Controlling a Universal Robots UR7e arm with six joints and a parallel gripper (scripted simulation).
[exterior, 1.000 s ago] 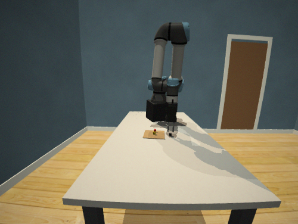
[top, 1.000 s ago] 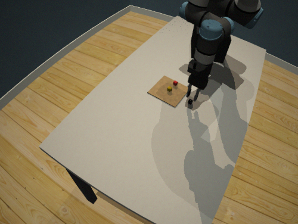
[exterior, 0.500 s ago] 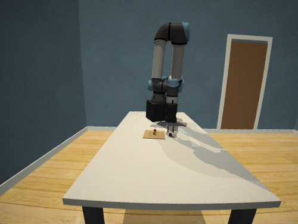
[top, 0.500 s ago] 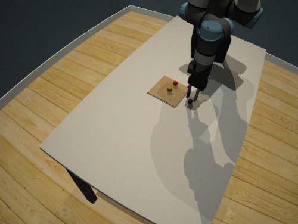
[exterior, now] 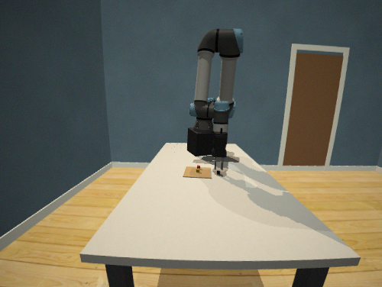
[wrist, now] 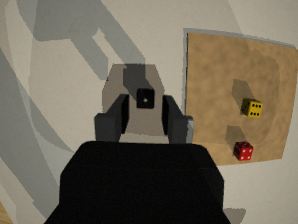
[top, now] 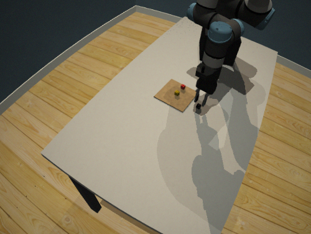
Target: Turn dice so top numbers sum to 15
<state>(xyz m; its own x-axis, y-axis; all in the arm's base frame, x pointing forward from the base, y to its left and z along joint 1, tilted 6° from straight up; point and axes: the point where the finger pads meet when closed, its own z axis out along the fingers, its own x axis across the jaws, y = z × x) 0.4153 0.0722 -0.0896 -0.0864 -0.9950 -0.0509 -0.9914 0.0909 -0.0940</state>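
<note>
Right now the black die is 3 cm below my hand. Also, from my hand: yellow die (1 cm behind, 11 cm to the right, 3 cm below); then red die (6 cm behind, 10 cm to the right, 3 cm below); then brown mat (1 cm behind, 11 cm to the right, 4 cm below).
</note>
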